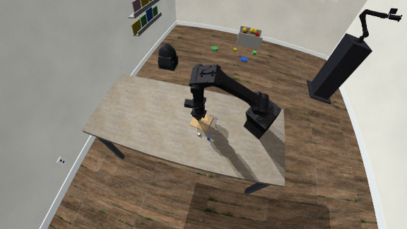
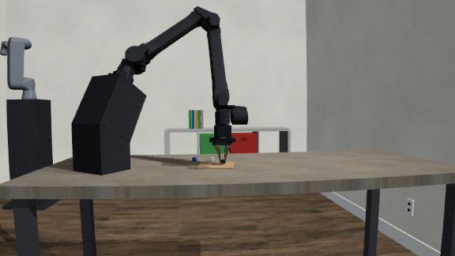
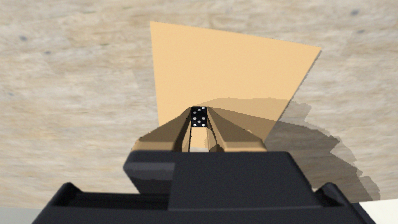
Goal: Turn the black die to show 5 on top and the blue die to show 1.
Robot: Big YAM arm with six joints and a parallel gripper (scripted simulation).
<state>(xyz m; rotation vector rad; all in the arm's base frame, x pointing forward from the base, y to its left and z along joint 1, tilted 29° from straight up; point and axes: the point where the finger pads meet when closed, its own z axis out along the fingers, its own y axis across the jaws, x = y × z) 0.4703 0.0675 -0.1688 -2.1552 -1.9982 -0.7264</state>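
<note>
The black die lies right at my hand. Also, from my hand: blue die (13 cm to the left, 12 cm behind, 1 cm below); white die (12 cm to the left, 4 cm behind, 1 cm below); tan mat (2 cm below, 2 cm behind).
</note>
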